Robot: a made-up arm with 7 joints.
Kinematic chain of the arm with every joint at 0, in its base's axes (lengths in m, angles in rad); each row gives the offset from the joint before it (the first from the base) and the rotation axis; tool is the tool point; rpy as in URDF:
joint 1: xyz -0.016 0.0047 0.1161 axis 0 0.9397 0.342
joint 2: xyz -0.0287 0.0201 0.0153 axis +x
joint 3: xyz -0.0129 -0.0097 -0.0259 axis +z
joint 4: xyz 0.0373 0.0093 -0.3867 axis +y
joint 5: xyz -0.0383 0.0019 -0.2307 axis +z
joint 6: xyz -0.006 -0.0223 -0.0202 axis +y
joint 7: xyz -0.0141 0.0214 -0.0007 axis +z
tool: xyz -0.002 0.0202 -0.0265 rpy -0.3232 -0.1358 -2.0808
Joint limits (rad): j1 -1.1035..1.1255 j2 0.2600..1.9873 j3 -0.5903..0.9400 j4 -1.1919..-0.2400 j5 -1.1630..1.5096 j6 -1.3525..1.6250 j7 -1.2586..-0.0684
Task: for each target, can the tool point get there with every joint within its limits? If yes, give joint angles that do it. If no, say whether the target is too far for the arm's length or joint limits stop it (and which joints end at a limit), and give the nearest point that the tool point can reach.
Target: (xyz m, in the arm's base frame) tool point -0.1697 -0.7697 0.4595
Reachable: no: too far | nearest point 0.5193 -0.1529 0.0053 | short by 1.030 m
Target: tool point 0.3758 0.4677 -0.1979
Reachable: yes | joints -0.6119 0.7346 0.3126 -0.4216 0.5402 -0.7636 -0.8641
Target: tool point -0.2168 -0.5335 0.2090
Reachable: no: joint limits stop it (at a limit: joint 1, joint 2, joint 3, joint 4, joint 5, joint 6, joint 7) | nearest point -0.4346 -0.0433 -0.2804 | short by 0.726 m
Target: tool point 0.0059 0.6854 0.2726
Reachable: yes | joints 0.9078 1.8020 0.1300 -0.4875 1.0130 -0.7651 -1.0069
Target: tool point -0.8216 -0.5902 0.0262
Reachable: no: too far | nearest point -0.6193 0.0126 -0.1608 | short by 0.663 m
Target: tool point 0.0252 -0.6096 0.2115
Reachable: no: joint limits stop it (at a limit: joint 1, joint 2, joint 3, joint 4, joint 5, joint 6) | nearest point 0.5182 -0.1528 0.0034 | short by 0.704 m
